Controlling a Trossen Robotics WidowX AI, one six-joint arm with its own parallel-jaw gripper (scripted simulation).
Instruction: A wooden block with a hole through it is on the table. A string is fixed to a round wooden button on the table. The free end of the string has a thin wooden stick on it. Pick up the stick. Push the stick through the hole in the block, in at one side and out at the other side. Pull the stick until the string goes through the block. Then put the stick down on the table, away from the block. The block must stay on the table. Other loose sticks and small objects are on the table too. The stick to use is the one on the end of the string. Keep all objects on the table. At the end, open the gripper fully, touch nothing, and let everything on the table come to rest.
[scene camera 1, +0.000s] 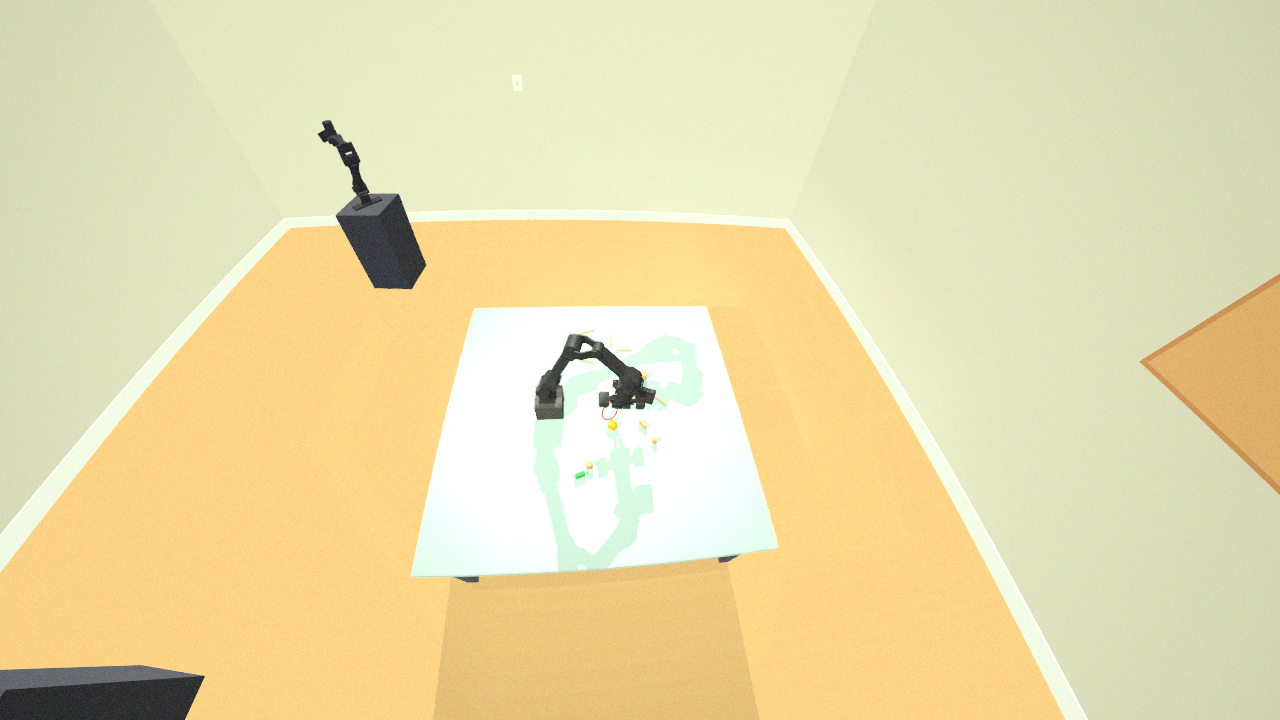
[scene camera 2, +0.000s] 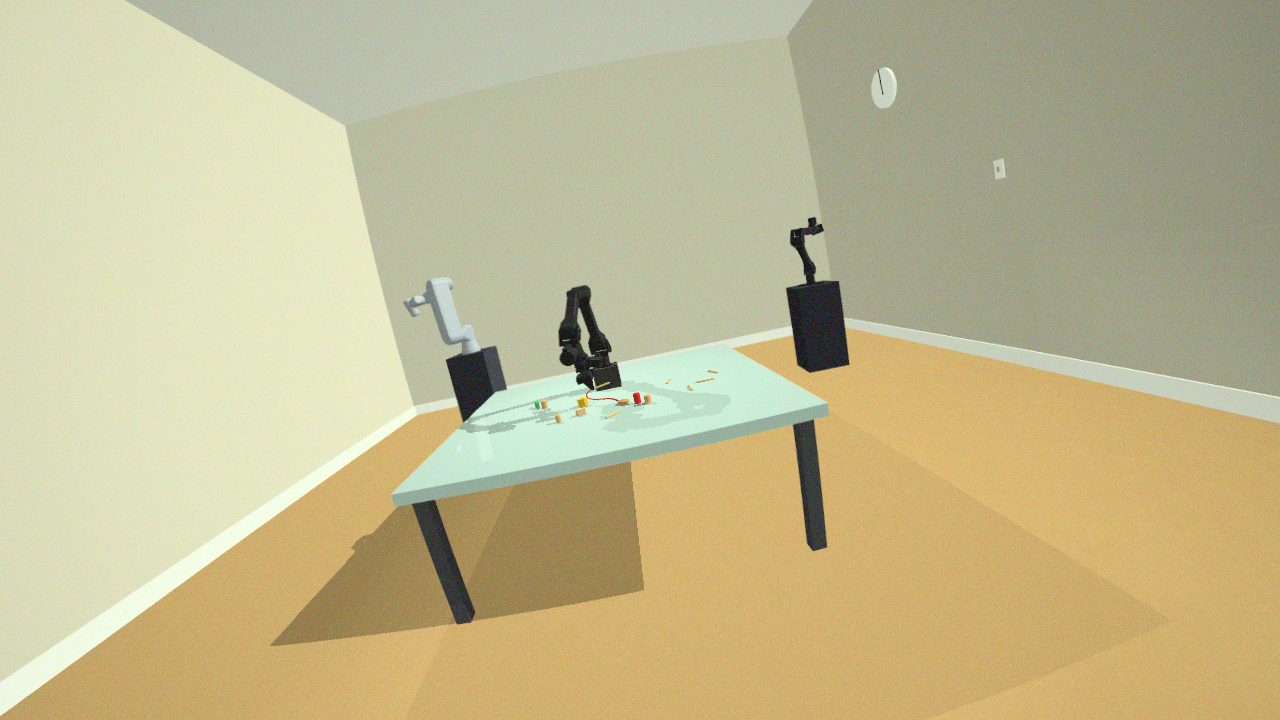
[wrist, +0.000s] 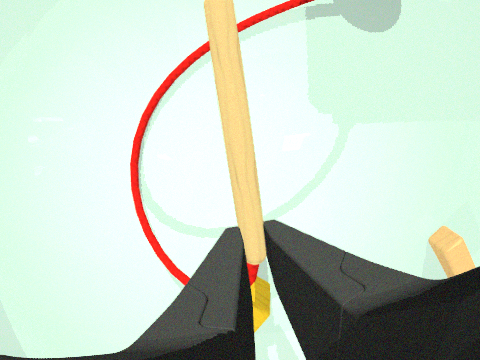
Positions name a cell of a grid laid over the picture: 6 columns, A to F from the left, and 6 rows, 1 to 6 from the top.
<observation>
I see my gripper (wrist: D4) and a yellow cube (wrist: D5).
</observation>
